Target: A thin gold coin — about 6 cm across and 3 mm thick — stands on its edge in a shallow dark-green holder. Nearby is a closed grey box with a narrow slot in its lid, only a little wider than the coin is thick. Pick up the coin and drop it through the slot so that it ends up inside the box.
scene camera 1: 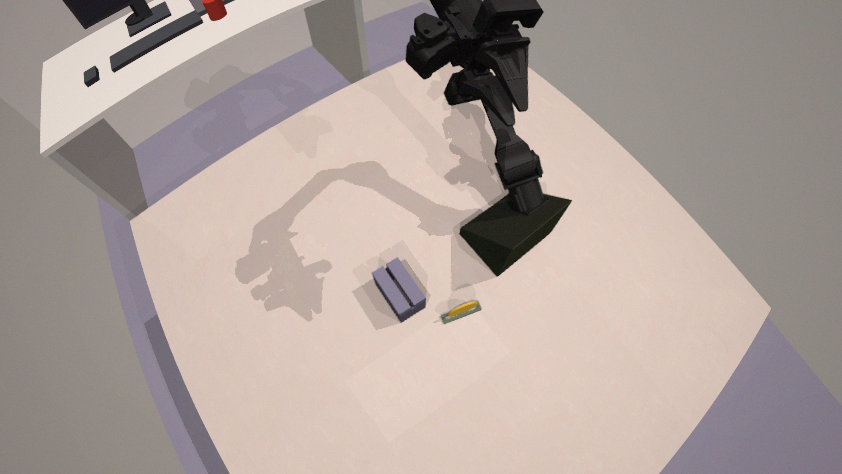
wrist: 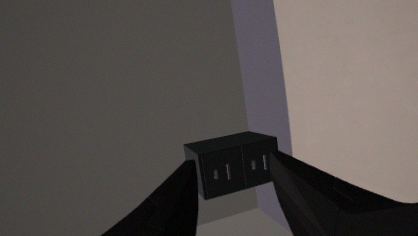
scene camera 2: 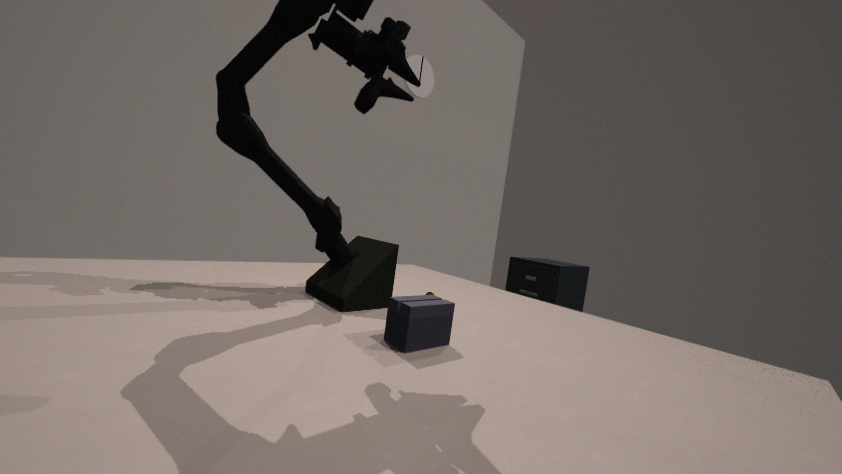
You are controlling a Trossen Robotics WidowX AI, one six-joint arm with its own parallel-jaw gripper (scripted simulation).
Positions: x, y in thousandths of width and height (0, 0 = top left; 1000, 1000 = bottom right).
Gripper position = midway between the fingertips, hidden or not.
Note:
I see my gripper (scene camera 1: 615, 250).
My gripper is seen too in the wrist view (wrist: 559, 701) and in scene camera 2 (scene camera 2: 495, 197).

